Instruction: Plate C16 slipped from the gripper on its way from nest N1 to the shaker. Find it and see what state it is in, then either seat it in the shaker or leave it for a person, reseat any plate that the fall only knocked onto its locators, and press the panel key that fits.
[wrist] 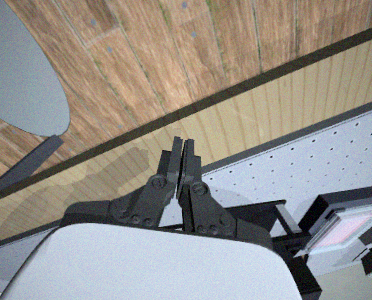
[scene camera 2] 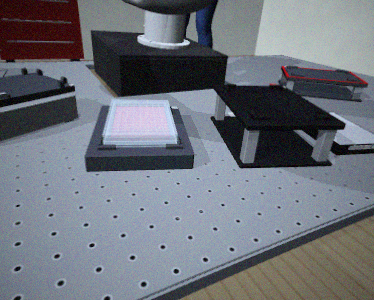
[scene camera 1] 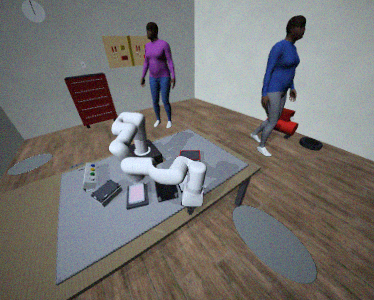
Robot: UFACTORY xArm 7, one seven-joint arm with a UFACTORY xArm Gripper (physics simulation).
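Places are measured from the arm's base along level axes (x right, y ahead, z up), in millimetres.
Pixels of known places: gripper, fingertip midpoint: [wrist: 181,151] [scene camera 1: 190,212]; arm's base at its link origin: [scene camera 2: 163,43] [scene camera 1: 142,151].
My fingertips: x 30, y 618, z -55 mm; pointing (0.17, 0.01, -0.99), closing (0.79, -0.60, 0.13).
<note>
Ahead of a thing's pixels: the offset from my fingertips to its top centre. "*": to the spot under its first point.
My gripper [scene camera 1: 190,211] [wrist: 181,151] is shut and empty, above the table's front edge; it does not show in scene camera 2. A clear plate with pink contents {dx +168, dy -299, dz +15 mm} [scene camera 1: 137,192] [scene camera 2: 141,122] [wrist: 345,230] lies on a dark nest block {dx +168, dy -299, dz +4 mm} [scene camera 1: 137,205] [scene camera 2: 140,163]. No label is legible, so I cannot tell whether it is C16. A dark device with corner knobs {* dx +311, dy -404, dz +32 mm} [scene camera 1: 106,191] [scene camera 2: 37,116], possibly the shaker, stands to its left. The panel {dx +369, dy -646, dz +61 mm} [scene camera 1: 90,177] has coloured keys. A white-topped, black-sided object {dx -115, dy -192, dz -9 mm} [scene camera 2: 354,132] lies partly behind the black stand [scene camera 2: 285,107].
A red-rimmed stand [scene camera 1: 190,154] [scene camera 2: 325,76] is at the back right. The arm's black base block [scene camera 2: 172,72] stands behind the nest. A person in purple [scene camera 1: 159,60] stands beyond the table, and one in blue [scene camera 1: 281,67] is at the right. A red cabinet [scene camera 1: 92,99] is at the back.
</note>
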